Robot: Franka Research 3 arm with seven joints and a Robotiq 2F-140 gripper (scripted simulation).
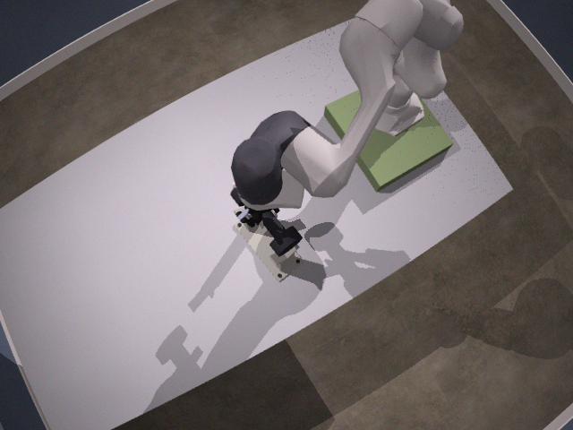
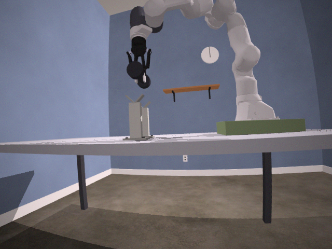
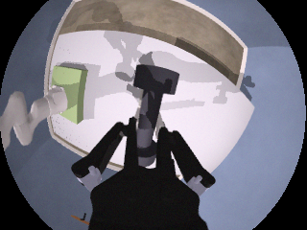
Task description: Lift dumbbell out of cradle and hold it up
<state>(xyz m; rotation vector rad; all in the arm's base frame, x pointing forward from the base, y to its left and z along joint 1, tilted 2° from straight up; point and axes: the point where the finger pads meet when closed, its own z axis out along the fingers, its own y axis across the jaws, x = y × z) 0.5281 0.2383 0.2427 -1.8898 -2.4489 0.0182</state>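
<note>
Now: the dumbbell right at my hand. The rest, counted from my hand: grey cradle 1 cm ahead, 22 cm below.
</note>
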